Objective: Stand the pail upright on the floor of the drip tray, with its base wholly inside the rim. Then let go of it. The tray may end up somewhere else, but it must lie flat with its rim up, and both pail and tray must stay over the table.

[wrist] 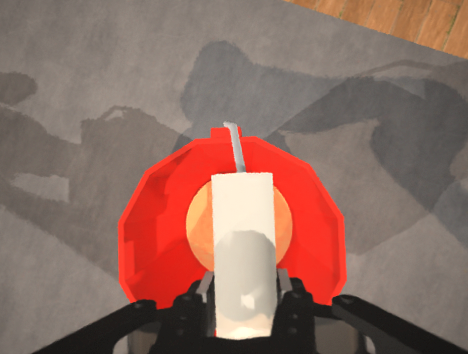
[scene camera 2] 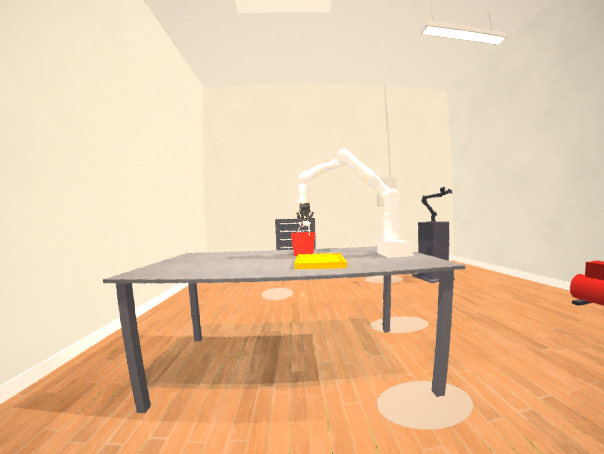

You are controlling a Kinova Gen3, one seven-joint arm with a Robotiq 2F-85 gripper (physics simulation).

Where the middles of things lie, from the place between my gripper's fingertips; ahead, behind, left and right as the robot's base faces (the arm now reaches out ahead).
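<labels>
My gripper: 290 mm to the right of the yellow drip tray (scene camera 2: 332,260), 20 mm past it, 180 mm above it.
</labels>
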